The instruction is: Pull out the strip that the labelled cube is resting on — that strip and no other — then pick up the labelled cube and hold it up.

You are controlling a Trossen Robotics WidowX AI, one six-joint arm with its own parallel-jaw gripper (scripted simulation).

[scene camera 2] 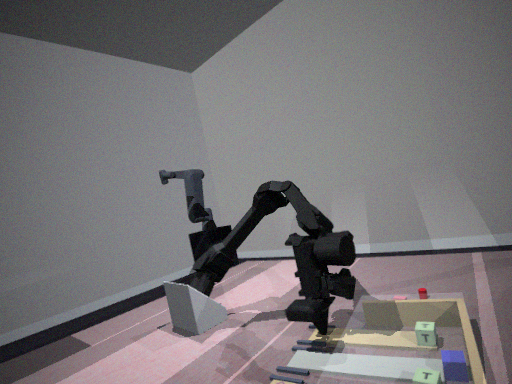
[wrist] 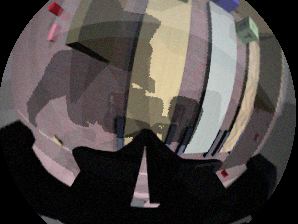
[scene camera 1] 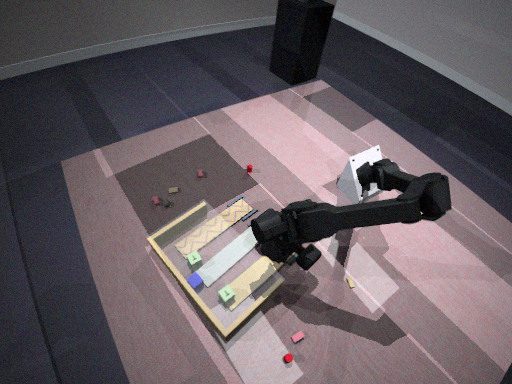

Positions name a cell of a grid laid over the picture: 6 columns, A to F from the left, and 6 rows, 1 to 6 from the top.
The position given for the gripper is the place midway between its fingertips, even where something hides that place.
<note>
In view: the gripper (scene camera 2: D6).
The gripper is seen too in the wrist view (wrist: C4) and in scene camera 1 (scene camera 1: D4).
</note>
